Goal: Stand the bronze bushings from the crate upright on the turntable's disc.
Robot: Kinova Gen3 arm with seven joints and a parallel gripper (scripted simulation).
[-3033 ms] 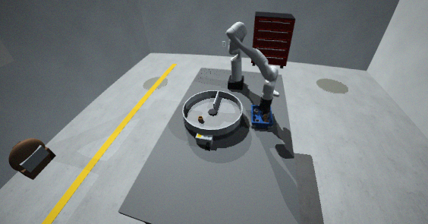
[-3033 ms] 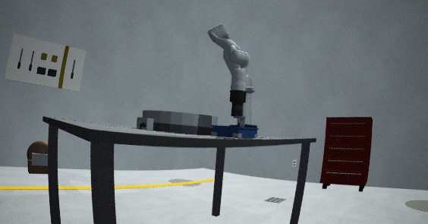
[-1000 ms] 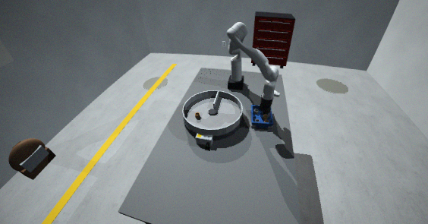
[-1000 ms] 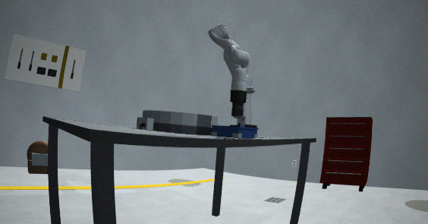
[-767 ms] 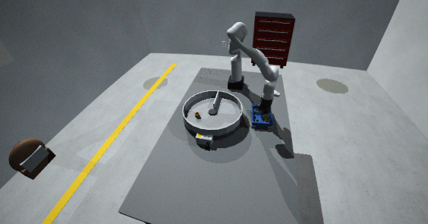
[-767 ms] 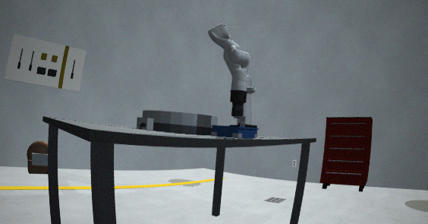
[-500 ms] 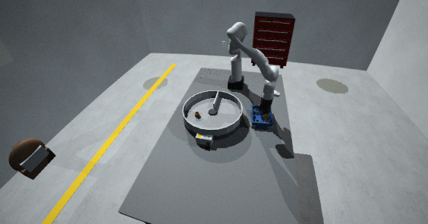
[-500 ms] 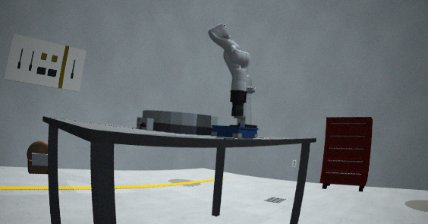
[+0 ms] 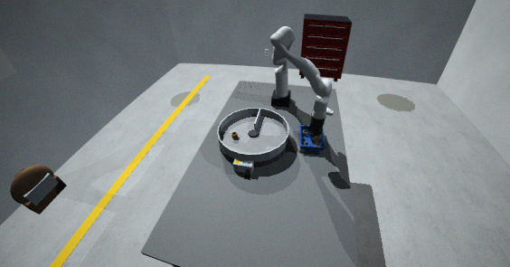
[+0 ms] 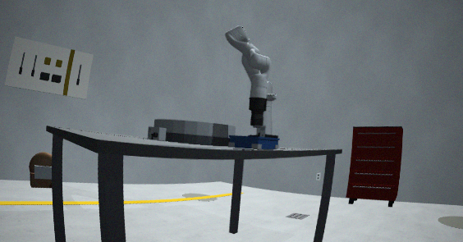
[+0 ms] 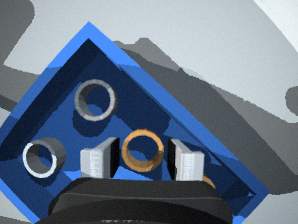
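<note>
Now: the blue crate 3 cm to the right of my hand and 3 cm below it. The rest, counted from my hand: turntable: 9 cm ahead, 37 cm to the right.
</note>
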